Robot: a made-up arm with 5 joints.
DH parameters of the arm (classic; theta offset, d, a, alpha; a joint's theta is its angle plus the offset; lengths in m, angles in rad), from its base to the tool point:
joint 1: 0 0.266 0 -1.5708
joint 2: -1.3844 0 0.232 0
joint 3: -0.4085 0 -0.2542 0
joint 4: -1.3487 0 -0.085 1.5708
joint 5: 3.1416 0.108 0 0
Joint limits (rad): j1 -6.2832..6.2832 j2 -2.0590..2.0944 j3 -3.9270..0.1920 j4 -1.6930..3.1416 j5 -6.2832..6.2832
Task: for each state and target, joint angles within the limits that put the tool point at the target. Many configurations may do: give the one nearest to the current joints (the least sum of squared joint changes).
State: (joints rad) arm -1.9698 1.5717 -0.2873 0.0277 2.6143
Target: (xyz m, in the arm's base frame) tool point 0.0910 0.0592 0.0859
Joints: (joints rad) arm -2.5648 1.3942 0.0604 0.0351 2.6143
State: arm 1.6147 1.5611 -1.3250 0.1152 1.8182
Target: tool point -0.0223 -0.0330 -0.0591
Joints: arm 0.9765 1.5585 -0.5537 0.3670 1.8182
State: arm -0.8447 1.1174 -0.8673 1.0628 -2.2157
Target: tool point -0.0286 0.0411 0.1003
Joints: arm -0.9629 1.1408 -0.3447 1.3818 -2.2157
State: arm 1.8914 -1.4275 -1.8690 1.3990 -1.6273
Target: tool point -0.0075 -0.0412 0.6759
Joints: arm 1.3908 -1.2515 -1.5445 1.5565 -1.6273
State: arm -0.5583 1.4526 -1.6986 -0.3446 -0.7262
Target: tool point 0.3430 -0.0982 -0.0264
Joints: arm -0.2788 1.2162 -1.0513 -0.4703 -0.7262
